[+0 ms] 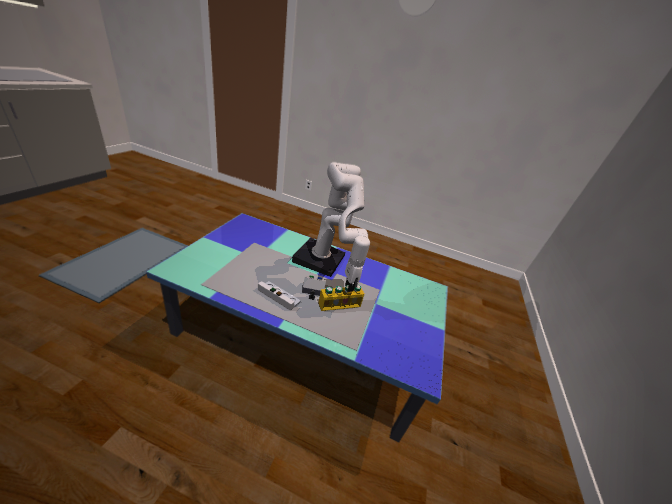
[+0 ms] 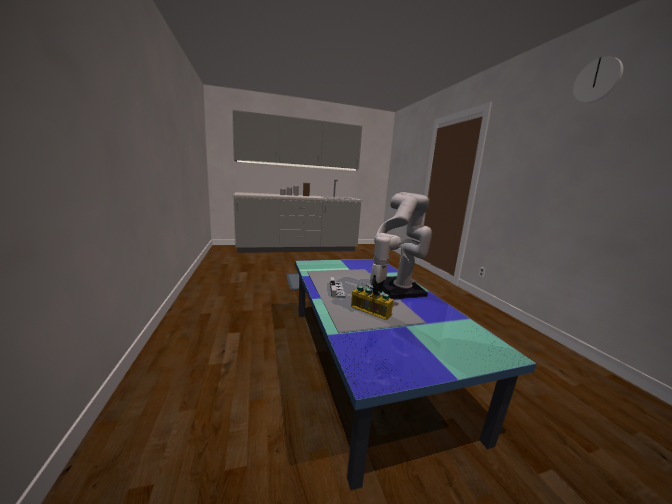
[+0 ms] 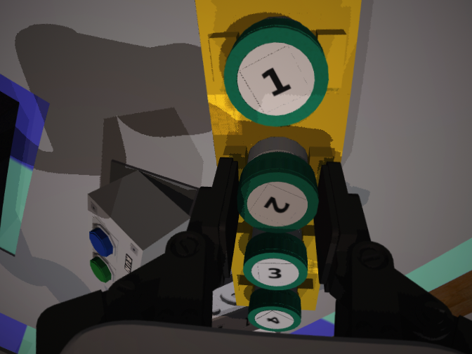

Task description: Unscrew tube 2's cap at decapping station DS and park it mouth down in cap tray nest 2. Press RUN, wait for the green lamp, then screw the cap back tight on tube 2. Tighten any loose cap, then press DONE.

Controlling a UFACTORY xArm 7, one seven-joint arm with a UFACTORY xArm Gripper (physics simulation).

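My gripper (image 1: 351,284) (image 2: 375,284) (image 3: 277,186) is shut on tube 2's green cap, with one black finger on each side of it. Cap 2 (image 3: 277,204) has a white top marked 2, and a grey neck shows behind it. Tube 2 is in the yellow rack (image 1: 340,304) (image 2: 371,309) (image 3: 345,60), in line with the others. Green cap 1 (image 3: 276,80), cap 3 (image 3: 275,271) and cap 4 (image 3: 274,318) sit in the same row. How tight each cap is cannot be told. The cap tray nests and the lamp cannot be made out.
A grey box (image 3: 140,205) with a blue button (image 3: 101,242) and a green button (image 3: 100,269) stands beside the rack. A long white unit (image 1: 277,294) (image 2: 337,288) lies on the grey mat (image 1: 233,276). The black arm base (image 1: 303,257) is behind.
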